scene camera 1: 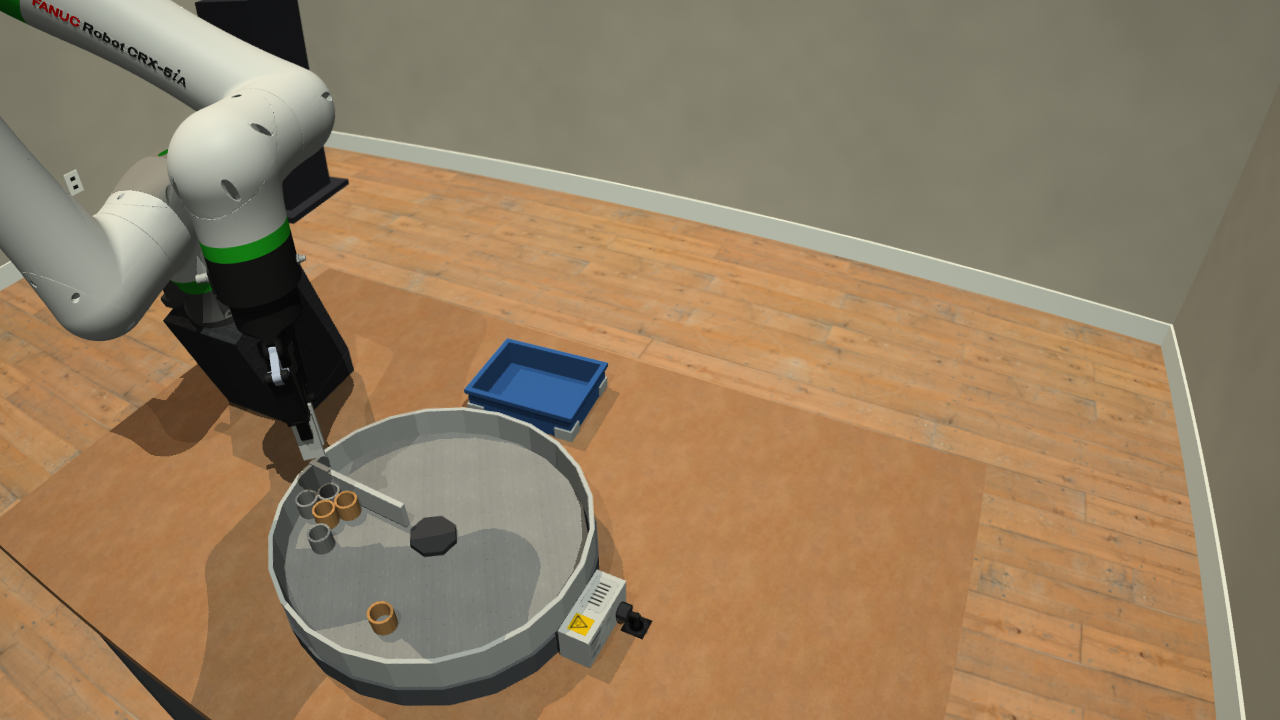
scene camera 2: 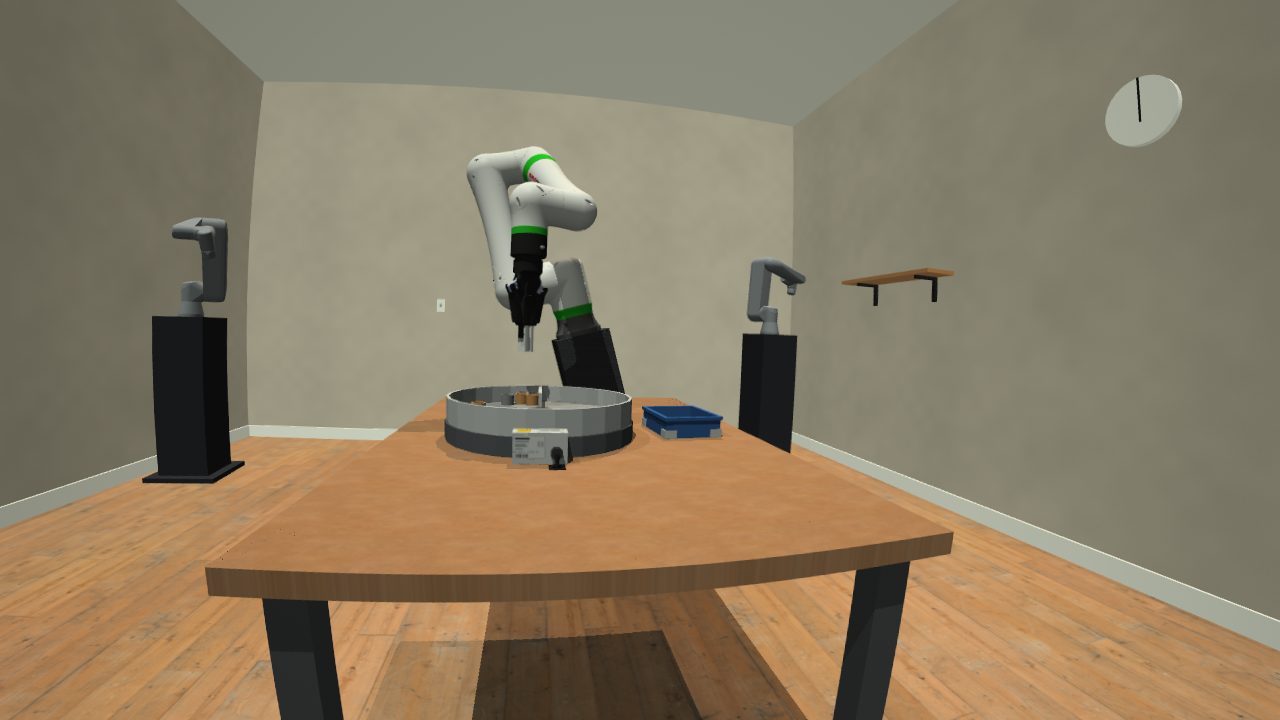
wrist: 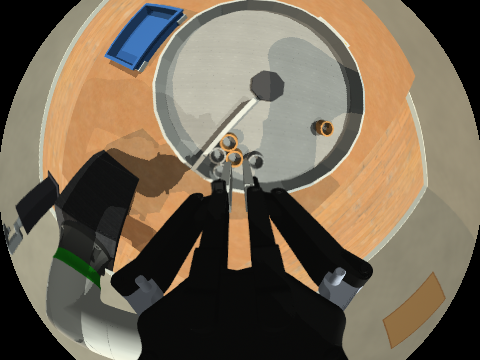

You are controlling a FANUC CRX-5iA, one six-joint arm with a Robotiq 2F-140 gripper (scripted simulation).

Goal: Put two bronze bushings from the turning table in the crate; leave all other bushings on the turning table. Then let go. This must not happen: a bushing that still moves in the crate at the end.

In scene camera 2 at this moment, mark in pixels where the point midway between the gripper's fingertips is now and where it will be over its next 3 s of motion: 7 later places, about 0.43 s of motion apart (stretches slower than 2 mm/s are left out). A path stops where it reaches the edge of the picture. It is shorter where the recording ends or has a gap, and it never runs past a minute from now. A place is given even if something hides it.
My gripper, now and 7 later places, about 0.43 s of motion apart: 525,351; 524,354; 520,362; 516,371; 514,375; 514,383; 514,388; 514,390
